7 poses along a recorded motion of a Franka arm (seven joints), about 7.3 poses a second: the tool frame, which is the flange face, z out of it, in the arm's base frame.
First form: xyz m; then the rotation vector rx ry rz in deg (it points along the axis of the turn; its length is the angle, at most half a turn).
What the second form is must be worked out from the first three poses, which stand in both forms.
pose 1, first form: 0.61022 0.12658 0.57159 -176.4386 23.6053 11.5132
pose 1, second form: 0.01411 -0.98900 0.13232 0.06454 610.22 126.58 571.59
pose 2, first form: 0.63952 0.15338 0.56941 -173.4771 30.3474 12.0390
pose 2, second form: 0.03034 -0.98230 0.17184 0.06817 639.52 153.38 569.41
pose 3, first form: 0.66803 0.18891 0.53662 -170.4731 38.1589 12.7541
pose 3, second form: 0.04225 -0.97239 0.21766 0.07275 668.03 188.91 536.62
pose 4, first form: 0.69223 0.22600 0.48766 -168.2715 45.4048 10.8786
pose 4, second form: 0.04685 -0.96254 0.25972 0.06223 692.23 226.00 487.66
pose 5, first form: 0.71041 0.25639 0.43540 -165.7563 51.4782 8.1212
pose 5, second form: 0.05446 -0.95254 0.29583 0.04667 710.41 256.39 435.40
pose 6, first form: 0.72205 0.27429 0.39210 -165.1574 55.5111 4.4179
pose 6, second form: 0.04978 -0.94641 0.31810 0.02532 722.05 274.29 392.10
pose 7, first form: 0.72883 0.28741 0.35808 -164.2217 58.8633 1.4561
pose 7, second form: 0.04834 -0.94022 0.33701 0.00834 728.83 287.41 358.08
